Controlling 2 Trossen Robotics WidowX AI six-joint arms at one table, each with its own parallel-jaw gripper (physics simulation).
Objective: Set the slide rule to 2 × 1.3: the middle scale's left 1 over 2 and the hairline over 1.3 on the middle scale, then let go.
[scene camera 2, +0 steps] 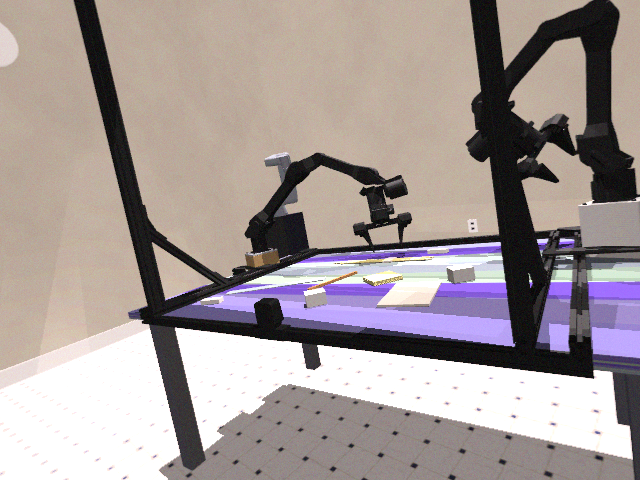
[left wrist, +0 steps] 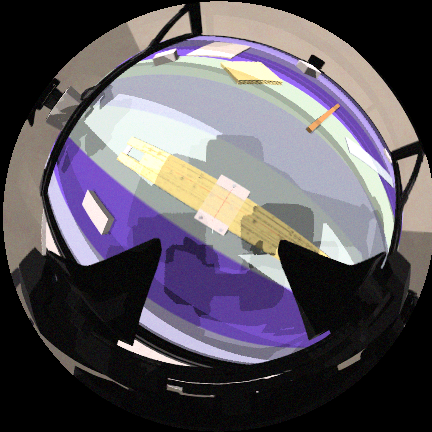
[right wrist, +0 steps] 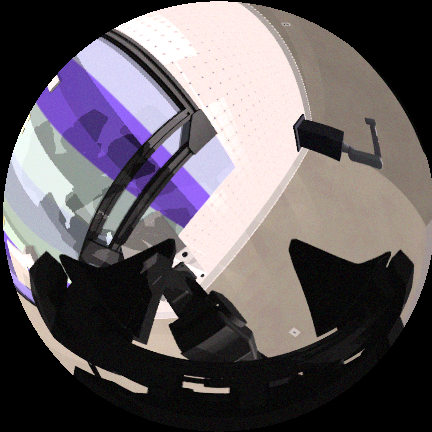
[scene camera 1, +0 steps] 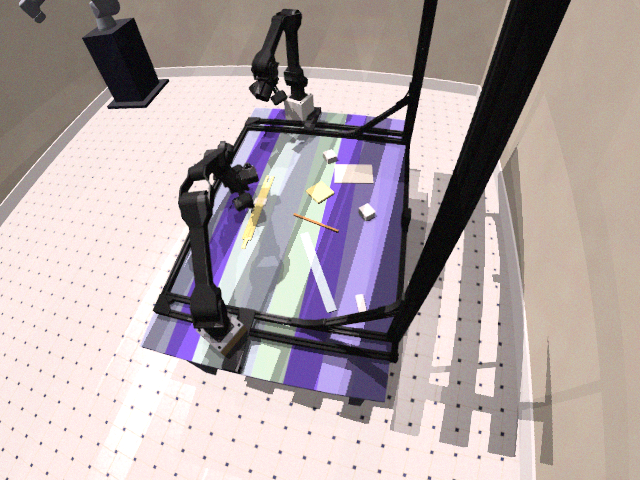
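Observation:
The yellow slide rule (scene camera 1: 252, 223) (scene camera 2: 382, 260) (left wrist: 185, 180) lies flat on the striped table. Its middle slide is offset: an open notch shows between the rails at the upper left end in the left wrist view, and a narrow tongue sticks out at the lower end in scene camera 1. The pale cursor (left wrist: 222, 204) with a red hairline sits around mid-rule. The scale figures are too small to read. My left gripper (scene camera 1: 251, 190) (scene camera 2: 387, 246) (left wrist: 220, 246) is open and empty above the rule. My right gripper (scene camera 1: 269, 94) (scene camera 2: 565, 167) (right wrist: 234, 245) is open and empty, raised near its base, far from the rule.
A white block (left wrist: 96, 210) lies beside the rule. Farther off are a yellow square (scene camera 1: 320, 192), an orange stick (scene camera 1: 316, 222), a long white strip (scene camera 1: 318, 273), a pale board (scene camera 1: 353, 174) and white blocks (scene camera 1: 367, 211) (scene camera 1: 329, 156). A black frame (scene camera 1: 323, 322) surrounds the table.

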